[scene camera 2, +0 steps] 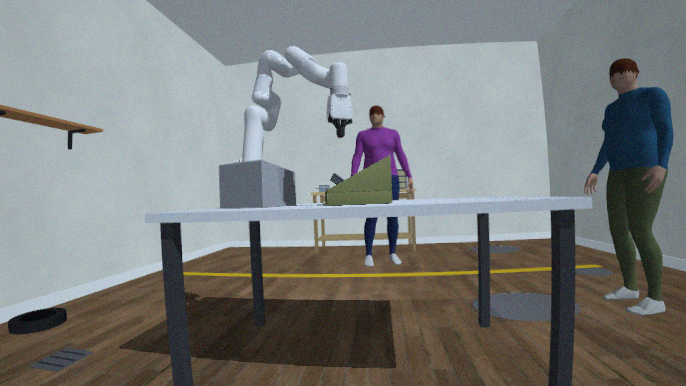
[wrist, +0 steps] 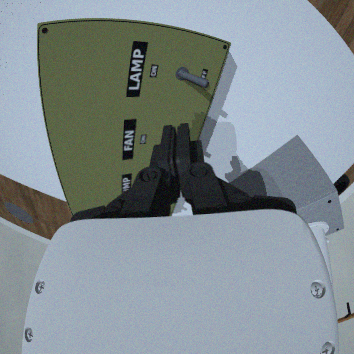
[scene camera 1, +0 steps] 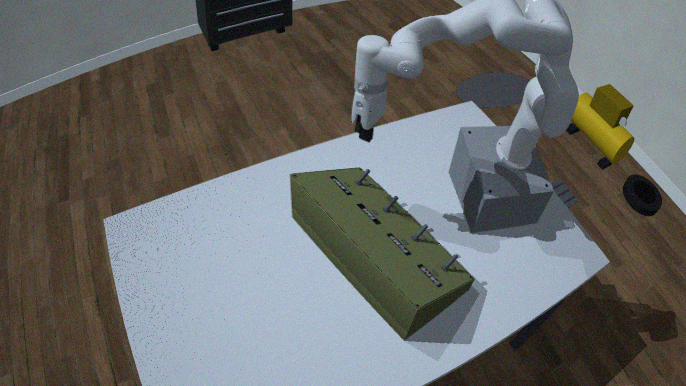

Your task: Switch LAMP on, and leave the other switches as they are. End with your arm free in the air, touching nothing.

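Note:
The green sloped switch box stands on the white table. The LAMP lever leans to the OFF side, away from its ON label. The FAN lever, PUMP lever and DRIVE lever lean the same way in scene view 1. In the wrist view, the gripper hides those three levers. My gripper is shut and empty, pointing down in the air near the LAMP end, above lever height and touching nothing.
The grey base block carries the arm, on the lever side of the switch box. A person in purple stands behind the table, and a person in blue stands at the right in scene view 2.

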